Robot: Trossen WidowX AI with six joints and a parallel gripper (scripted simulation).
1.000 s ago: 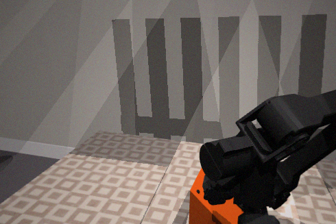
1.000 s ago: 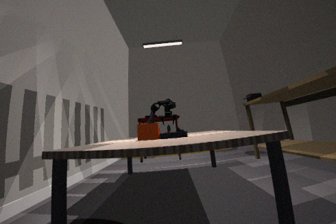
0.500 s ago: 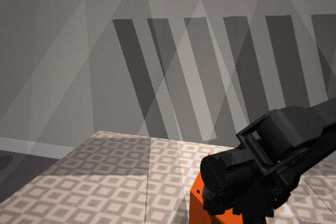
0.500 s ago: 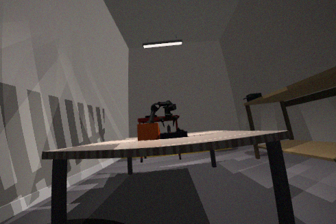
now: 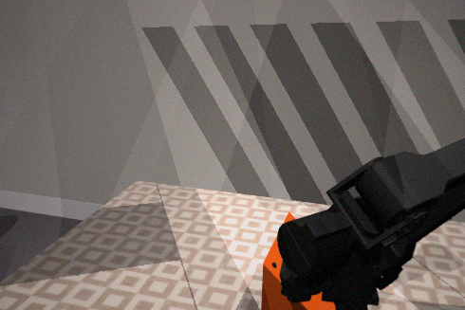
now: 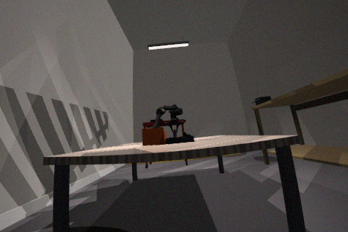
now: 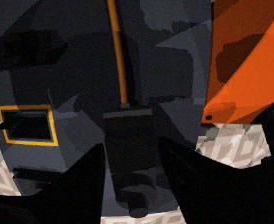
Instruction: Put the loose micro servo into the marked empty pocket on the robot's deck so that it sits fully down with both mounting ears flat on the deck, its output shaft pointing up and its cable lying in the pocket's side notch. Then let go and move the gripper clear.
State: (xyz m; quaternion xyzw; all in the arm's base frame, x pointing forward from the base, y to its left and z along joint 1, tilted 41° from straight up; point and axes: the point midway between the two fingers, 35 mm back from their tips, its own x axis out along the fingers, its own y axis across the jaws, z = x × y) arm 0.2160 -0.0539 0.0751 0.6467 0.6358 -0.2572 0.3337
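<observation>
Right now the dark grey deck is 70 mm below my gripper tip and 10 mm to the left of it.
</observation>
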